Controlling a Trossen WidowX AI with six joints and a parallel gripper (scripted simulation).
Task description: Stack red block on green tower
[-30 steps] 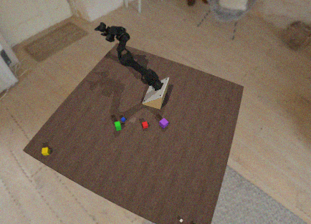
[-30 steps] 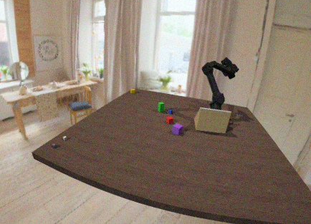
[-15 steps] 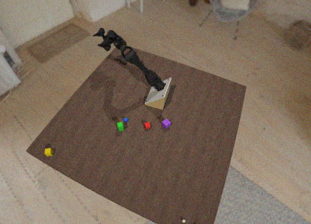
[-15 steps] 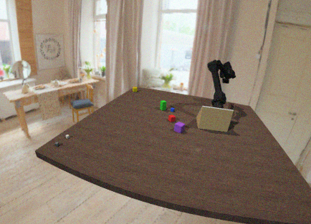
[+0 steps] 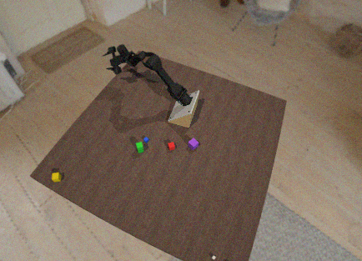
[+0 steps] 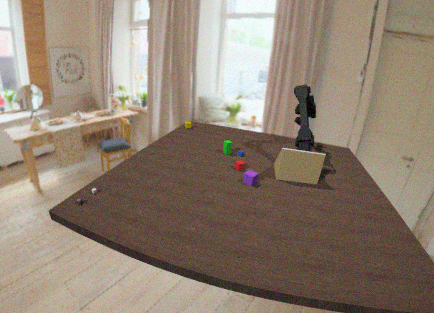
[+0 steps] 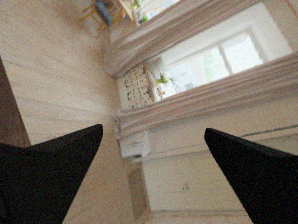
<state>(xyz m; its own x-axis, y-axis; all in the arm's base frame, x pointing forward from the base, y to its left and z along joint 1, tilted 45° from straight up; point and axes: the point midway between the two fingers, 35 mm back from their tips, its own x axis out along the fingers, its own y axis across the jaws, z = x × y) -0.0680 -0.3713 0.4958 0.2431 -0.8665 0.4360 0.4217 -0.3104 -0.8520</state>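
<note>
My gripper tip is now 36 cm short of the red block, 65 cm to the right of it and 18 cm above it. From my gripper tip the other things lie so: purple block: 30 cm ahead, 77 cm to the left, 17 cm below; small blue block: 37 cm ahead, 48 cm to the left, 18 cm below; yellow block: 80 cm ahead, 11 cm to the left, 18 cm below.
</note>
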